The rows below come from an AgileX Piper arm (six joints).
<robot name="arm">
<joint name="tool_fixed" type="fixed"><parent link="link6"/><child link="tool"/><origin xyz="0 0 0" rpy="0 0 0"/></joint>
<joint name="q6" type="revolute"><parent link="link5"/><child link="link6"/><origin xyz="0 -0.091 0" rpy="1.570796 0 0"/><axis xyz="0 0 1"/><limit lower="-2.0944" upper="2.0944"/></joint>
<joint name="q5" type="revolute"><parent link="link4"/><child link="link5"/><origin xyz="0 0 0" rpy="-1.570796 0 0"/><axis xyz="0 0 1"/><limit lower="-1.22" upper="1.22"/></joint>
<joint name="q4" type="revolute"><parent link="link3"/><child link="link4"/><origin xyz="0.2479 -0.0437 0" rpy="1.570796 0 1.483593"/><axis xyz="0 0 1"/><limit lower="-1.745" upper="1.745"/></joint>
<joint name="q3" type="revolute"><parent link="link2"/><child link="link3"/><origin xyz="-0.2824 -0.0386 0" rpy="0 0 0"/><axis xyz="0 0 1"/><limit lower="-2.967" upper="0"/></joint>
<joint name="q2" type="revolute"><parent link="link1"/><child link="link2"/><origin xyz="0 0 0" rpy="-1.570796 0 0"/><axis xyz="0 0 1"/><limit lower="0" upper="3.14"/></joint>
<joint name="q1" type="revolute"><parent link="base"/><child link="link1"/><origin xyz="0 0 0.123" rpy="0 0 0"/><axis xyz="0 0 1"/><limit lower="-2.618" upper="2.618"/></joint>
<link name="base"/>
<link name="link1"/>
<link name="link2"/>
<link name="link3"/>
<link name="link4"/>
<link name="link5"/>
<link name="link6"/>
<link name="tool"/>
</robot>
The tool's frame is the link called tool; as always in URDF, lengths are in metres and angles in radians.
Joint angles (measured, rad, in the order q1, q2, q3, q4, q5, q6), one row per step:
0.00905 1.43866 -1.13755 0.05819 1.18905 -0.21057
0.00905 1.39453 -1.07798 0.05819 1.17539 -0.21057
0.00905 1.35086 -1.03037 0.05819 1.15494 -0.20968
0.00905 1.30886 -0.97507 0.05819 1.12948 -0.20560
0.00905 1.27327 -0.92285 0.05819 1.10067 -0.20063
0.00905 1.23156 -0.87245 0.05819 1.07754 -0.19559
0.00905 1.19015 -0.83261 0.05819 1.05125 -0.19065
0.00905 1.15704 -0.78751 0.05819 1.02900 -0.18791
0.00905 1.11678 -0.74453 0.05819 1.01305 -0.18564
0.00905 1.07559 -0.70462 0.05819 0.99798 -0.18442
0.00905 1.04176 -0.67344 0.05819 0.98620 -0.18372
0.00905 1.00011 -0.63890 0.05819 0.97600 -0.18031
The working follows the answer.
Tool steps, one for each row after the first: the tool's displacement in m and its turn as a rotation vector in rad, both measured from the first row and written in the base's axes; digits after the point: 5 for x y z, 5 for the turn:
-0.01325 -0.00015 -0.00411 -0.00019 0.00180 -0.00077
-0.02434 -0.00029 -0.00561 -0.00015 -0.01463 -0.00281
-0.03566 -0.00045 -0.00997 0.00035 -0.02652 -0.00825
-0.04531 -0.00060 -0.01533 0.00099 -0.03839 -0.01474
-0.05610 -0.00076 -0.01936 0.00182 -0.05252 -0.02097
-0.06507 -0.00091 -0.02101 0.00294 -0.08007 -0.02724
-0.07385 -0.00105 -0.02618 0.00335 -0.09015 -0.03114
-0.08379 -0.00118 -0.02990 0.00387 -0.10323 -0.03421
-0.09337 -0.00131 -0.03308 0.00428 -0.11950 -0.03621
-0.10095 -0.00141 -0.03558 0.00461 -0.13387 -0.03752
-0.10998 -0.00152 -0.03812 0.00571 -0.15098 -0.04136

Tool pose at each row, in the base's axes (x y z in m, rotation vector in rad; rounded; the steps above come from the unrounded poses):
0.26594 0.00732 0.28665 -0.30002 2.95331 0.05734
0.25269 0.00717 0.28254 -0.29900 2.95522 0.05726
0.24160 0.00703 0.28105 -0.29504 2.93920 0.05433
0.23028 0.00687 0.27669 -0.28629 2.92806 0.05240
0.22063 0.00672 0.27132 -0.27604 2.91703 0.05057
0.20984 0.00656 0.26729 -0.26610 2.90367 0.04868
0.20087 0.00641 0.26565 -0.25547 2.87694 0.04507
0.19209 0.00627 0.26048 -0.24930 2.86733 0.04355
0.18215 0.00614 0.25675 -0.24418 2.85462 0.04184
0.17257 0.00601 0.25358 -0.24050 2.83865 0.03961
0.16499 0.00591 0.25107 -0.23792 2.82449 0.03766
0.15596 0.00580 0.24854 -0.23153 2.80779 0.03608

